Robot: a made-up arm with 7 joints.
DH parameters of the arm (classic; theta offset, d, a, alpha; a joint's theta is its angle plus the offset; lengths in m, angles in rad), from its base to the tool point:
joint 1: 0 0.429 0 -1.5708
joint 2: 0 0 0 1.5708
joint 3: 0 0.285 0.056 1.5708
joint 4: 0 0 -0.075 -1.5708
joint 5: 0 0.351 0 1.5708
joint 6: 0 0 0.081 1.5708
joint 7: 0 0 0 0
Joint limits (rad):
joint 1: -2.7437..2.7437
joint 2: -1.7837..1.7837
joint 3: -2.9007..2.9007
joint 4: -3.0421..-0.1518
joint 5: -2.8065..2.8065
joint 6: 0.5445..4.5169
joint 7: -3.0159..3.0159
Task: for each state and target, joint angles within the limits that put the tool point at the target. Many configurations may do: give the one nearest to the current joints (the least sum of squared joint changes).
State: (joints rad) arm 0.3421 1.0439 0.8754 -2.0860 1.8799 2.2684 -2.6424
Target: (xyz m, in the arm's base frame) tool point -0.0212 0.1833 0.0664
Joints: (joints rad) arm 0.5017 1.5153 0.5587 -2.3123 1.8837 2.2606 -2.6424
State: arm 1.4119 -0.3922 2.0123 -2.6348 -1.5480 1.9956 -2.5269
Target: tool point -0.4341 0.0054 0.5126
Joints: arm 1.2104 0.0220 1.8335 -2.2474 -1.5325 2.0696 -2.5269
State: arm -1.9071 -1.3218 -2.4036 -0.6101 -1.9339 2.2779 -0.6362
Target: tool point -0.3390 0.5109 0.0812
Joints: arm -1.3324 -1.7837 -2.4905 -0.7541 -1.9089 2.0296 -0.6362
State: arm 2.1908 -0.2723 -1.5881 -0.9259 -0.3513 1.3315 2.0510
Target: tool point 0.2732 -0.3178 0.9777
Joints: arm 1.4982 -0.3357 -1.8415 -0.7320 -0.3729 0.9507 2.0510
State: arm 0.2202 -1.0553 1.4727 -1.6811 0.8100 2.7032 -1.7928
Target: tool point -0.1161 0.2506 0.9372
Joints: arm 0.2298 -0.8868 0.7798 -1.6833 0.8977 2.8054 -1.7928
